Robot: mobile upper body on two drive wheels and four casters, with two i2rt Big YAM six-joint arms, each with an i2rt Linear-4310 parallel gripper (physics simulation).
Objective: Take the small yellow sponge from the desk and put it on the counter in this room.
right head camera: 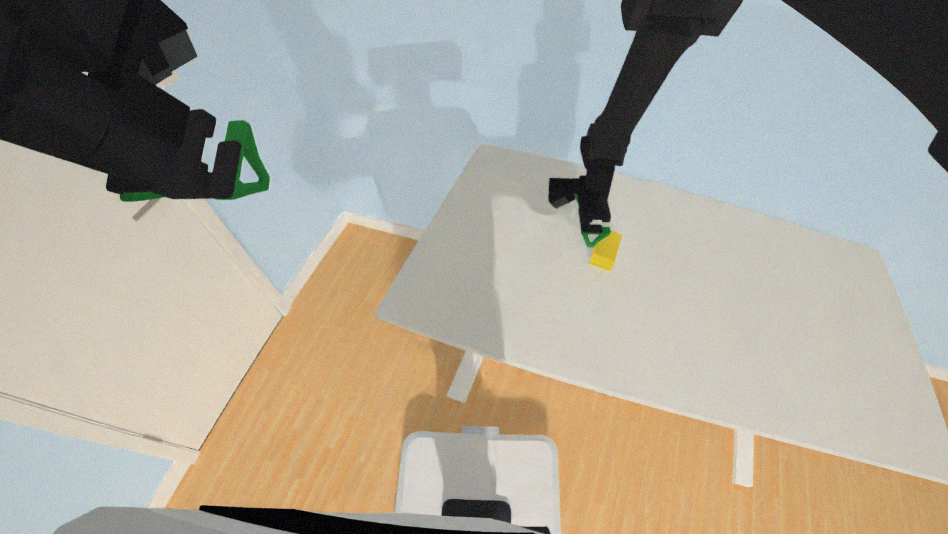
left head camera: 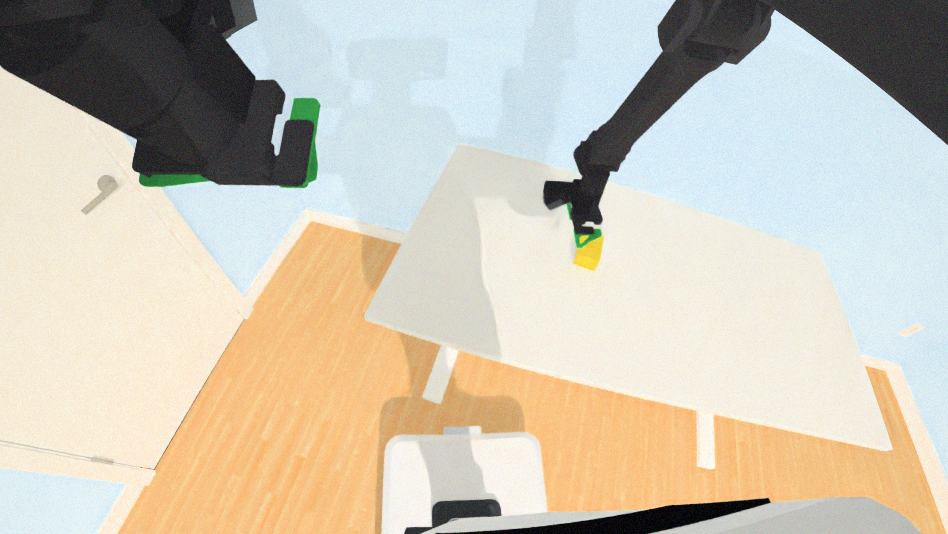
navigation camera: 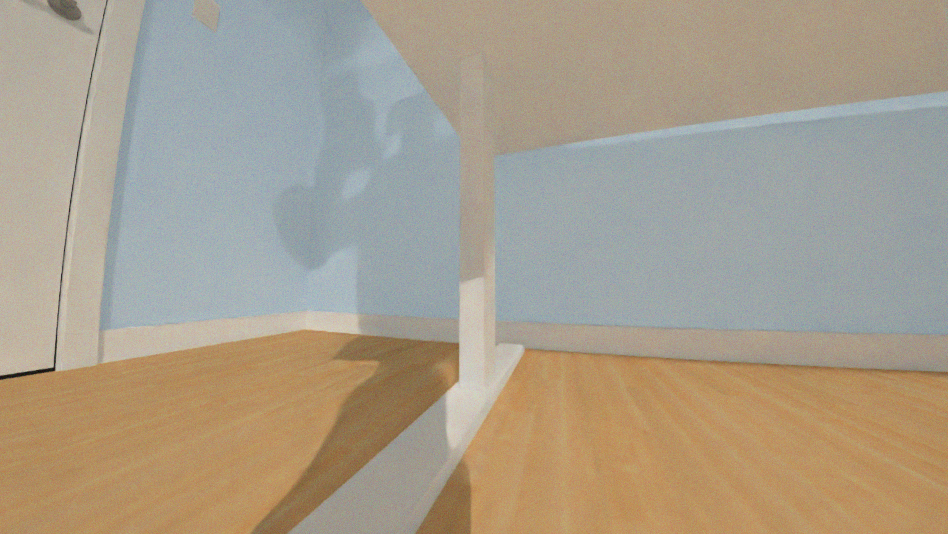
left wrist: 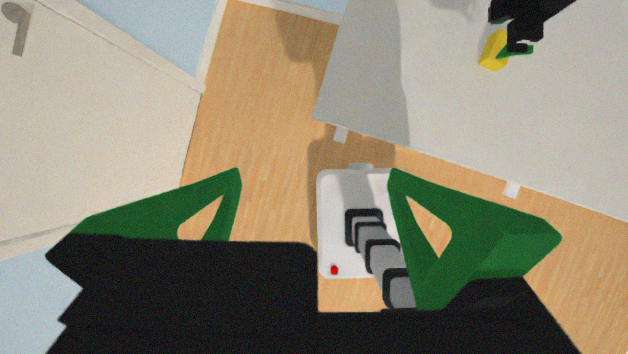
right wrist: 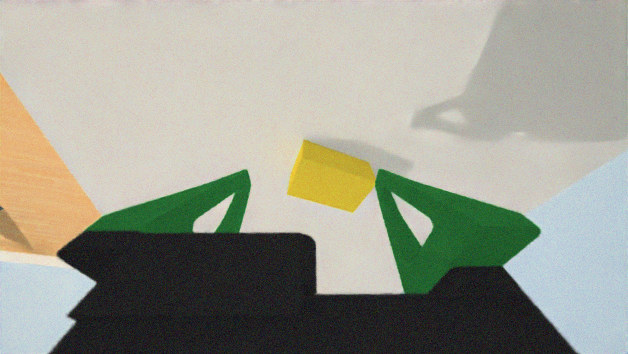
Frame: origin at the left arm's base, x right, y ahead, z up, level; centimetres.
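Where they show: left gripper, fingertip midpoint: (right head camera: 230, 185) (left head camera: 266, 172) (left wrist: 314, 176); right gripper, fingertip midpoint: (right head camera: 587, 231) (left head camera: 575, 233) (left wrist: 497, 41) (right wrist: 313, 176).
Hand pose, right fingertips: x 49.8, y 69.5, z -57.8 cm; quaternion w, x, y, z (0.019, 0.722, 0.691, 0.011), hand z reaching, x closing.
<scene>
Each offset is from my right fingertips to the top centre of the thing. "*": to the spot under its first point. Level surfaces: height alone.
The small yellow sponge {dy +1.9, dx +7.3, dz -6.7 cm} (left head camera: 588, 255) (right head camera: 606, 252) (left wrist: 493, 52) (right wrist: 330, 177) lies on the white desk {dz -11.2 cm} (left head camera: 663, 318) (right head camera: 696, 318) (left wrist: 500, 125) (right wrist: 175, 75). My right gripper (right wrist: 313, 176) is open above the desk. In the right wrist view the sponge shows between the fingertips, nearer the fingertip at the right, with a shadow beside it. The gripper holds nothing. My left gripper (left wrist: 314, 176) is open and empty, high up away from the desk at the left of both head views. The counter does not show in these views.
A cream door (left head camera: 99, 298) (right head camera: 119, 305) (left wrist: 100, 125) with a handle stands at the left. The desk's white leg {* dy +9.8, dx -27.9, dz -51.3 cm} (navigation camera: 476, 232) and foot rise ahead in the navigation view. Blue walls stand behind the desk. My white base (left head camera: 407, 477) (right head camera: 424, 477) is near the desk's front edge.
</scene>
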